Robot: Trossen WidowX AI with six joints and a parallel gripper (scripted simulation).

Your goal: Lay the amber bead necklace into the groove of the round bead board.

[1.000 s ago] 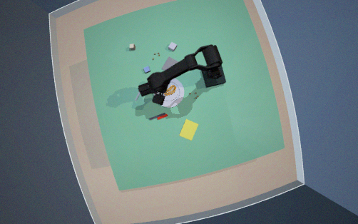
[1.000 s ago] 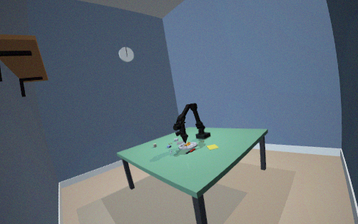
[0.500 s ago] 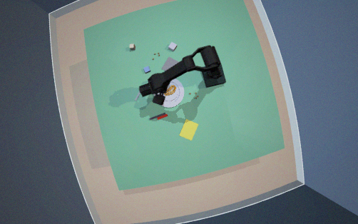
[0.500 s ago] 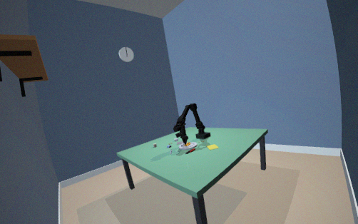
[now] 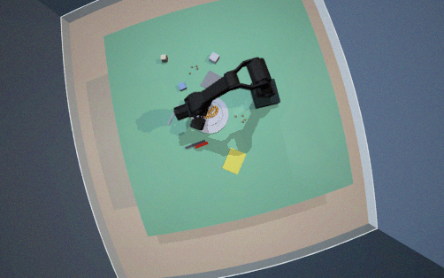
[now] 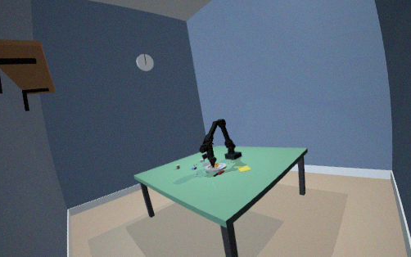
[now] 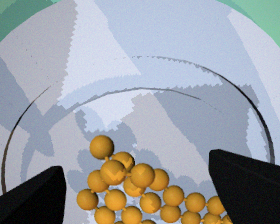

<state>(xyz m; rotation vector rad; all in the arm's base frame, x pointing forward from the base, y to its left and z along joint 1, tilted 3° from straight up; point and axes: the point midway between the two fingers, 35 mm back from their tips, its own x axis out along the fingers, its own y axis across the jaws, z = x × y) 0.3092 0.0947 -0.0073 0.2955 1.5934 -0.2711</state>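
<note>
Right now my gripper tip is 30 mm past the round grey bead board, 10 mm to the right of it and 10 mm above it. The rest, counted from my gripper tip: grey rod: 170 mm ahead, 20 mm below; red-handled tool: 170 mm to the left, 40 mm ahead, 10 mm below; grey plate: 180 mm to the right, 40 mm behind, 20 mm below.
</note>
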